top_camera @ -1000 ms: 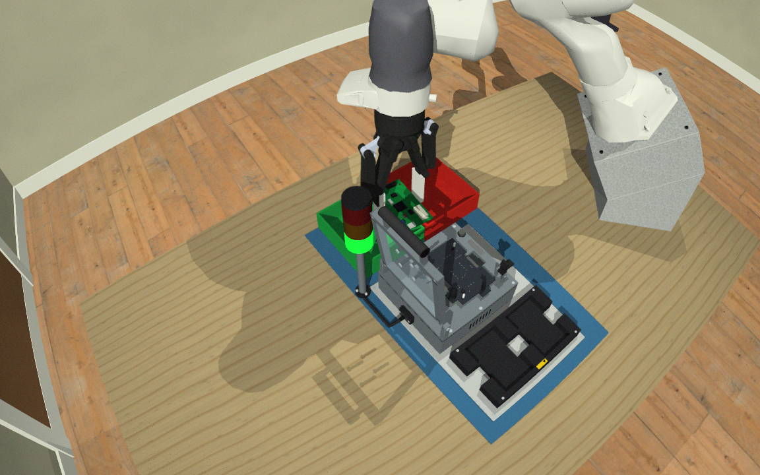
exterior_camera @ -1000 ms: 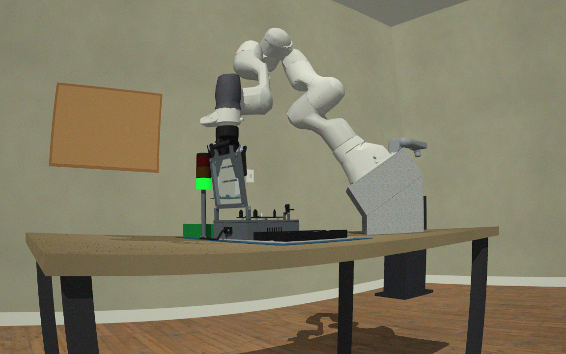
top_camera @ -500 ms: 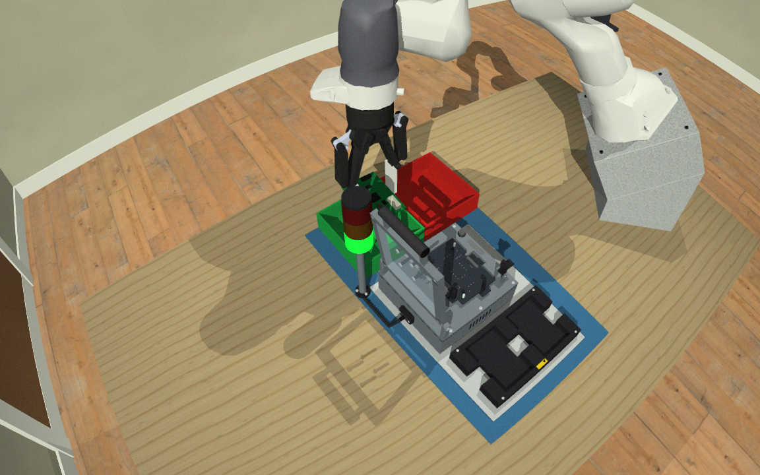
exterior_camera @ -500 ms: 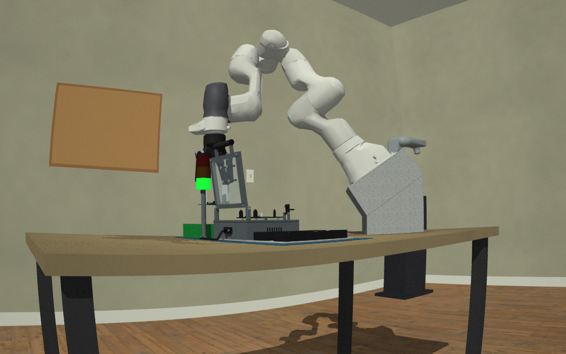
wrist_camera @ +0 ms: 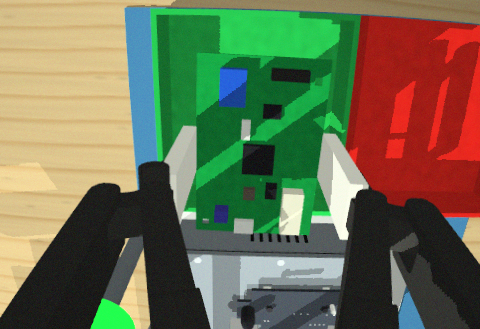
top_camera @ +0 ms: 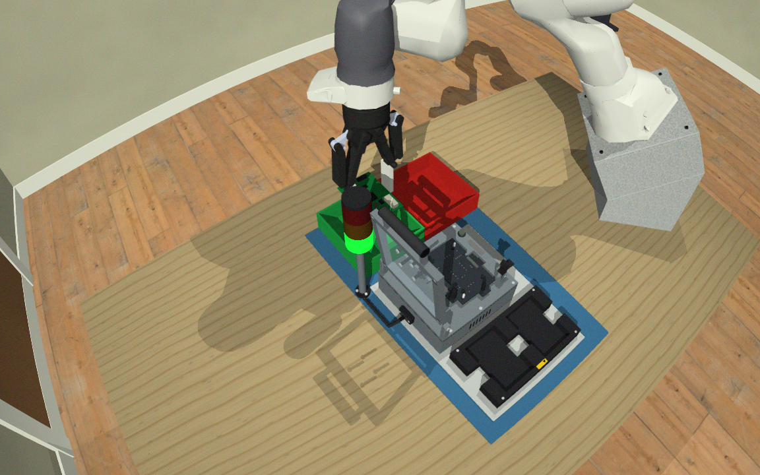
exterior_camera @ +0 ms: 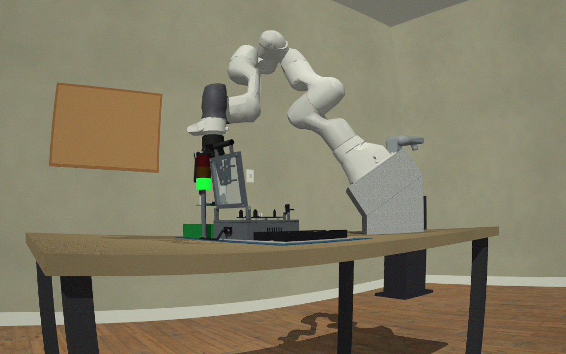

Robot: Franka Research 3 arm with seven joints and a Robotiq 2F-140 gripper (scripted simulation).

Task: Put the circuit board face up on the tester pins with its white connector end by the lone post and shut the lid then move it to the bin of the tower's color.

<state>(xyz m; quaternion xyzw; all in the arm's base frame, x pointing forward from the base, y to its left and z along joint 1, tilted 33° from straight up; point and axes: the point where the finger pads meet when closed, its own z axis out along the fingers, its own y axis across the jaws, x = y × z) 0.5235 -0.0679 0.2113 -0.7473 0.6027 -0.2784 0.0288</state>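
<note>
My gripper is now 120 mm above the green bin. From my hand the other things lie so: clear lid 210 mm to the left, 50 mm above, 40 mm ahead; red bin 150 mm behind, 120 mm below, 20 mm to the right; green circuit board 20 mm below.
</note>
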